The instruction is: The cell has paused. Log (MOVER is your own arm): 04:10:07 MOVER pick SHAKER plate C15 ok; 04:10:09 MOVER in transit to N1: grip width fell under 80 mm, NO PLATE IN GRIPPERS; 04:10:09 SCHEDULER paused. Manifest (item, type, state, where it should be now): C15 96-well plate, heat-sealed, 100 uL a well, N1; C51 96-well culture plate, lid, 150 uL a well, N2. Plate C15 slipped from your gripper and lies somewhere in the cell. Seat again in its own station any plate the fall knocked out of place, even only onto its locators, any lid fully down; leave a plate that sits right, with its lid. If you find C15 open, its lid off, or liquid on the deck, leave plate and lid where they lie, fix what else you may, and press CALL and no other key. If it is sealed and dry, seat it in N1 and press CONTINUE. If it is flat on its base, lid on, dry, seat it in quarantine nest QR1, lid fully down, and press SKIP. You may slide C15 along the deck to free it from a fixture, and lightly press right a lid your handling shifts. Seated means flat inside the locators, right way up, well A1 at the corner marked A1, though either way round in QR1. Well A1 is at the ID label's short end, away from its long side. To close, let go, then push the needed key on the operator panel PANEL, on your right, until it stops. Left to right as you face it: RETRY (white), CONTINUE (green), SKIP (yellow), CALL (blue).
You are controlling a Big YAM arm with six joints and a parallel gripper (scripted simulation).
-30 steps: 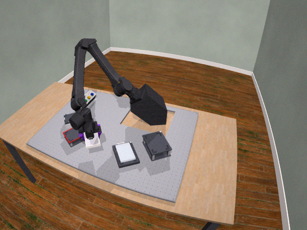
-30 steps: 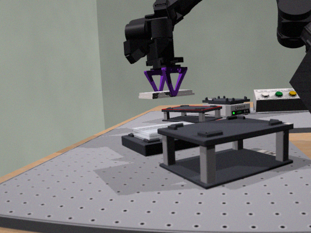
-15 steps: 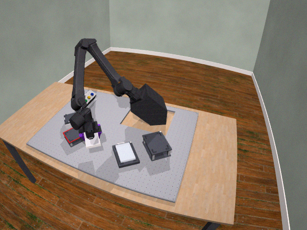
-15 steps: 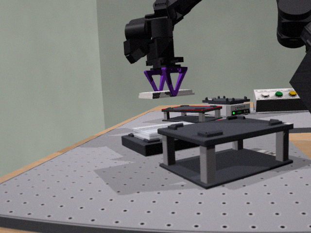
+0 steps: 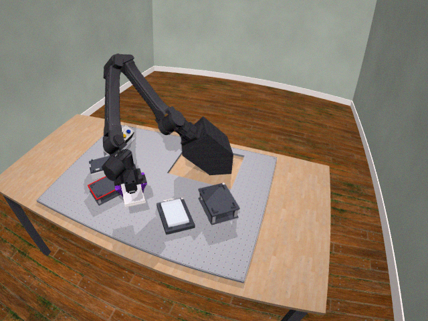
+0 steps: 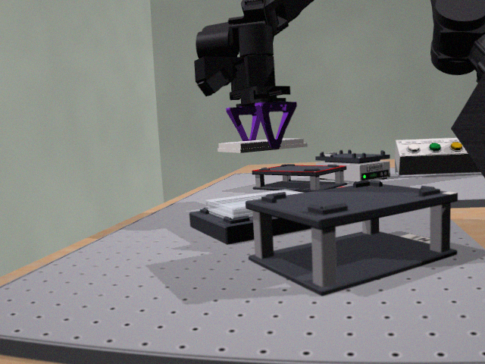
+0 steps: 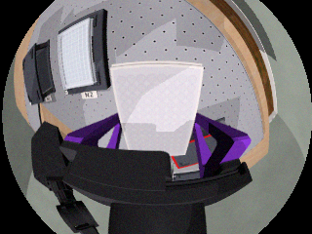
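Right now my hand is 180 mm to the right of the clear lid, 70 mm above it and 10 mm past it. The rest, counted from my hand: white plate (right at my hand); red-edged nest (190 mm to the right, 70 mm below, 60 mm behind); white key (330 mm behind, 280 mm to the right, 40 mm below).
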